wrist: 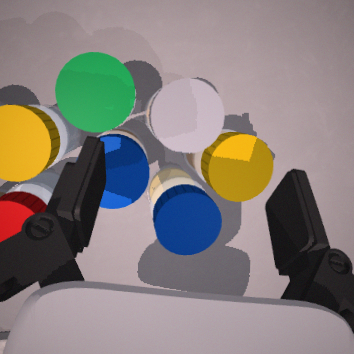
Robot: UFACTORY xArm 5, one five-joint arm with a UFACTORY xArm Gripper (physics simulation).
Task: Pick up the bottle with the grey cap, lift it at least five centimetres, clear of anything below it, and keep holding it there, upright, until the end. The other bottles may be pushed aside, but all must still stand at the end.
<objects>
my gripper: 193, 173
green-capped bottle: 94, 91
blue-capped bottle: 186, 220
</objects>
